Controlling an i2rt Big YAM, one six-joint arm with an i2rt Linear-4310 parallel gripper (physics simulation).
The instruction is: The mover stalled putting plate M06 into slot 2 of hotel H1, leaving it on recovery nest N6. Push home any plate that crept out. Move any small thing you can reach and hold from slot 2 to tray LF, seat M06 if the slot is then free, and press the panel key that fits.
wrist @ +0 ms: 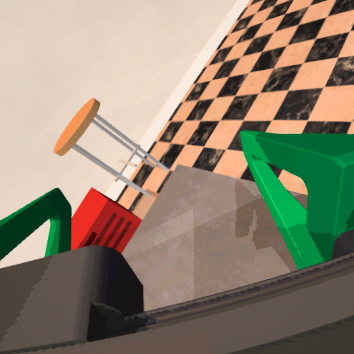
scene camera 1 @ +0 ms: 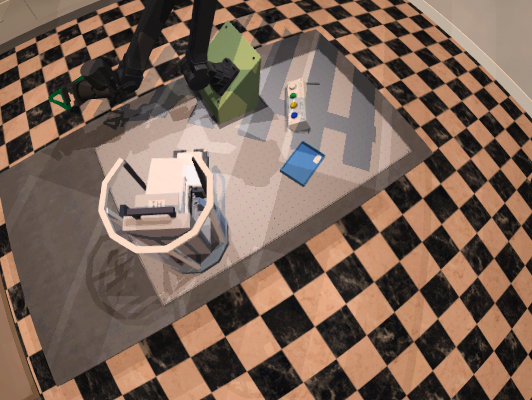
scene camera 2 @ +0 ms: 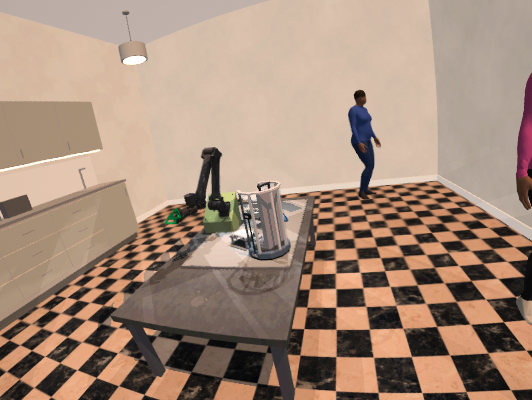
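Seen in the pictures: gripper, fingertip midpoint: [wrist: 149,170] [scene camera 1: 58,93] [scene camera 2: 166,221]; arm's base, origin of the base link: [scene camera 1: 224,77] [scene camera 2: 224,209].
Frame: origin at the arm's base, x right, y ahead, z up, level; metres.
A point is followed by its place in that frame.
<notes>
My gripper [scene camera 1: 65,91] @(x 0.531, y -0.144, z 0.137 m) [scene camera 2: 173,217] @(x 0.531, y -0.144, z 0.137 m) [wrist: 149,170] @(x 0.531, y -0.144, z 0.137 m) is open and empty, beyond the table edge on the arm's side, away from the hotel. Hotel H1 [scene camera 1: 156,204] @(x 0.393, y 0.427, z 0.226 m) [scene camera 2: 270,220] @(x 0.482, y 0.470, z 0.077 m) is a pale tower inside a ringed cage on a round base. Beside it, a pale plate-like piece sits at a dark frame [scene camera 1: 190,150] @(x 0.244, y 0.172, z -0.077 m); I cannot tell whether these are M06 and N6. Slot 2, its contents and any crept plate are too small or hidden. A blue tray [scene camera 1: 299,164] @(x -0.079, y 0.390, z -0.149 m) with a white label lies flat. The button panel [scene camera 1: 298,123] @(x -0.153, y 0.269, z -0.088 m) has white, green, yellow and blue keys.
The arm stands on a green block [scene camera 1: 243,100] @(x -0.034, y 0.074, z -0.080 m) [scene camera 2: 220,221] @(x 0.066, y -0.027, z -0.071 m) at the edge of the table [scene camera 1: 40,300] @(x 0.977, y 0.314, z -0.163 m) [scene camera 2: 210,305] @(x 0.874, y 0.225, z -0.164 m). In the wrist view, a red box [wrist: 106,219] and a stool [wrist: 77,127] show. A person in blue [scene camera 2: 361,125] stands beyond the table; another in pink is at the right.
</notes>
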